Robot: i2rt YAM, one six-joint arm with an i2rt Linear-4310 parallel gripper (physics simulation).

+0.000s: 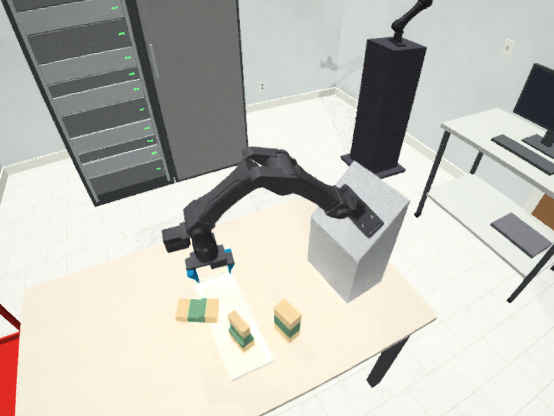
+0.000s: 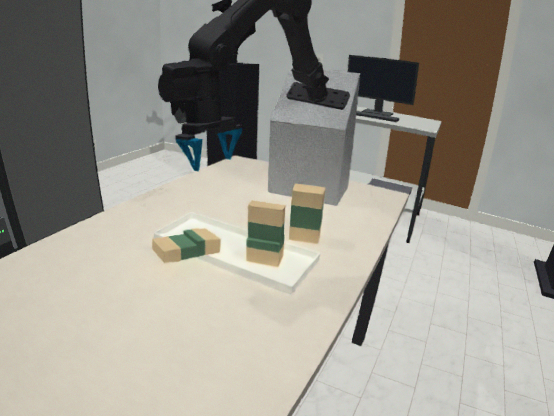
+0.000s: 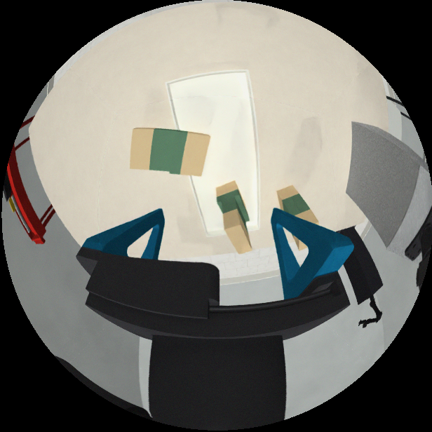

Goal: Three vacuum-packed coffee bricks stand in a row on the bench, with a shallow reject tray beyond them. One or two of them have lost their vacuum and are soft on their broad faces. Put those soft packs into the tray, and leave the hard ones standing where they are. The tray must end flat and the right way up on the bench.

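Where they show: gripper, fingertip midpoint: (image 1: pixel 214 277) (image 2: pixel 212 164); arm's base, origin of the base link: (image 1: pixel 357 210) (image 2: pixel 318 96).
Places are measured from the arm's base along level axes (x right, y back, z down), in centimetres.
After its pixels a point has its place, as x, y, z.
Observation:
The white tray (image 1: pixel 245 365) {-18.3, -48.0, 33.2} (image 2: pixel 300 263) {-17.8, -42.8, 33.1} (image 3: pixel 220 95) is flat and upright on the bench. One tan and green coffee brick (image 1: pixel 240 331) {-13.3, -46.5, 19.7} (image 2: pixel 266 232) {-10.9, -47.1, 25.0} (image 3: pixel 232 201) stands upright in it, towards one end. A second brick (image 1: pixel 197 310) {4.1, -56.7, 28.0} (image 2: pixel 187 246) {2.2, -58.8, 27.5} (image 3: pixel 169 151) lies on a broad face across the tray's long wall, partly over the tray and partly over the bench. A third brick (image 1: pixel 287 321) {-16.2, -32.4, 19.5} (image 2: pixel 306 218) {-14.0, -33.1, 26.5} (image 3: pixel 296 204) stands on the bench beside the tray. My gripper (image 1: pixel 212 275) {2.9, -48.4, 11.7} (image 2: pixel 213 164) {2.9, -48.4, 11.7} (image 3: pixel 217 213) is open and empty, above the bench, apart from all bricks. Softness cannot be seen.
The grey pedestal (image 1: pixel 332 260) {-2.0, -8.1, 19.1} (image 2: pixel 307 155) {-1.5, -8.2, 18.2} (image 3: pixel 385 180) bearing the arm stands at the side of the bench (image 1: pixel 100 350) {5.4, -92.0, 33.5} (image 2: pixel 150 340) {-7.3, -79.7, 33.4} (image 3: pixel 100 90), beyond the third brick. A red frame (image 1: pixel 7 370) (image 3: pixel 22 200) stands past the opposite bench edge.

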